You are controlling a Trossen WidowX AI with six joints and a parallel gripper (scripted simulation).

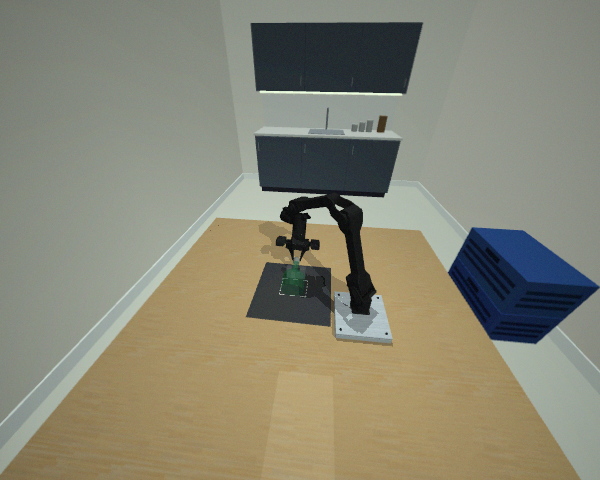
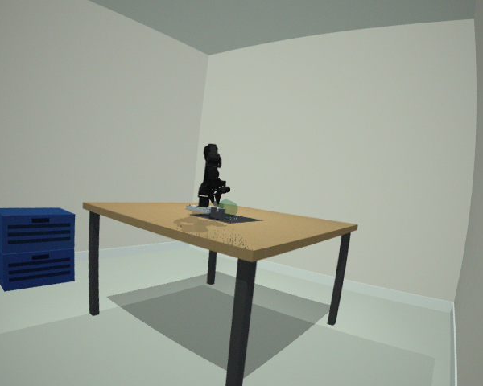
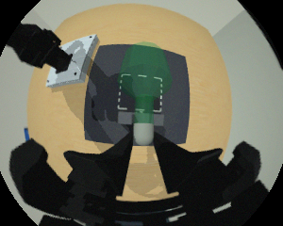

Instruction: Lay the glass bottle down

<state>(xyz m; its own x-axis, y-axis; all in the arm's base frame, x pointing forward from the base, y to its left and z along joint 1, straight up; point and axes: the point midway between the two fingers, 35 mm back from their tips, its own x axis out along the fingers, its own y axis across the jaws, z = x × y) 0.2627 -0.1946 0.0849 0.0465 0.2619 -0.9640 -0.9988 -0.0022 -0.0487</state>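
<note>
Now: gripper tip 5 cm to the right of the green glass bottle and 1 cm above it. Also, from my gripper tip: dark mat: 10 cm to the left, 8 cm below.
</note>
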